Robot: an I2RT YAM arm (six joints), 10 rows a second.
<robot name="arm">
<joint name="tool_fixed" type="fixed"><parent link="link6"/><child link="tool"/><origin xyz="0 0 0" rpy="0 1.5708 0"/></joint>
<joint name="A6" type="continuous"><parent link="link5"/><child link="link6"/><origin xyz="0.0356 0 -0.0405"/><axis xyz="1 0 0"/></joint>
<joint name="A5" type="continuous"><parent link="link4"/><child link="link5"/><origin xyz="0.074 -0.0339 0.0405"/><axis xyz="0 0 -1"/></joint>
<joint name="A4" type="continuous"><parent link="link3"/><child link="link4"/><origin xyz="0.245 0.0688 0.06"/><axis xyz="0 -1 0"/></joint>
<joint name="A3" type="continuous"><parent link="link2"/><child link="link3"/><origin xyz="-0.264 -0.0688 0"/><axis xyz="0 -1 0"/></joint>
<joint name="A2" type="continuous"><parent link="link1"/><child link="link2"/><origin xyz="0.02 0.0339 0.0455"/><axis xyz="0 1 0"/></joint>
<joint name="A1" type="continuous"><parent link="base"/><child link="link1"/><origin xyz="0 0 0.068"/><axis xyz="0 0 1"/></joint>
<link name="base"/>
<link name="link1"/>
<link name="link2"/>
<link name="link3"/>
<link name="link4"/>
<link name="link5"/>
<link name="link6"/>
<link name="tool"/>
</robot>
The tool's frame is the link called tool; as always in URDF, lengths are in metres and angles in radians. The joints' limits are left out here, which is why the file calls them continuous.
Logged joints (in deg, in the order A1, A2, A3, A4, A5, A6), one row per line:
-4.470 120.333 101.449 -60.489 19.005 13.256
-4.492 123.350 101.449 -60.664 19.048 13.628
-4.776 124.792 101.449 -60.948 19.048 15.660
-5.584 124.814 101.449 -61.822 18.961 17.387
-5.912 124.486 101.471 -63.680 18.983 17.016
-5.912 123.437 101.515 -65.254 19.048 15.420
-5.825 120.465 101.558 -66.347 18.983 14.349
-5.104 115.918 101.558 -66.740 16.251 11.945
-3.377 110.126 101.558 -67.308 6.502 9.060
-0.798 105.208 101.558 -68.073 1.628 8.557
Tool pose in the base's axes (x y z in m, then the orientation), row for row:
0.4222 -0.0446 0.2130 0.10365 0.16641 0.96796 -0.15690
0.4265 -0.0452 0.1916 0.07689 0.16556 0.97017 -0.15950
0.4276 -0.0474 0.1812 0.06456 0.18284 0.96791 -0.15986
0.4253 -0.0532 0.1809 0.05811 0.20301 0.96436 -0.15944
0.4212 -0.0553 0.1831 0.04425 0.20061 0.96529 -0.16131
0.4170 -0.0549 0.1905 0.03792 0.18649 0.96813 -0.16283
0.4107 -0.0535 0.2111 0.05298 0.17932 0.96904 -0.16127
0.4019 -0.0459 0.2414 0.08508 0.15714 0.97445 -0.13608
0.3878 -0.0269 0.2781 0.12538 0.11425 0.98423 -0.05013
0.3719 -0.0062 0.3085 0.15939 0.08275 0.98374 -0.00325
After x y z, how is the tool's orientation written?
As a quaternion, w x y z.
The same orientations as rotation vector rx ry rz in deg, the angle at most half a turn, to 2 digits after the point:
28.13 163.60 -26.52
28.42 166.57 -27.38
31.62 167.41 -27.65
35.25 167.44 -27.68
35.13 169.02 -28.25
32.78 170.18 -28.62
31.23 168.78 -28.09
26.85 166.49 -23.25
19.07 164.28 -8.37
13.55 161.09 -0.53

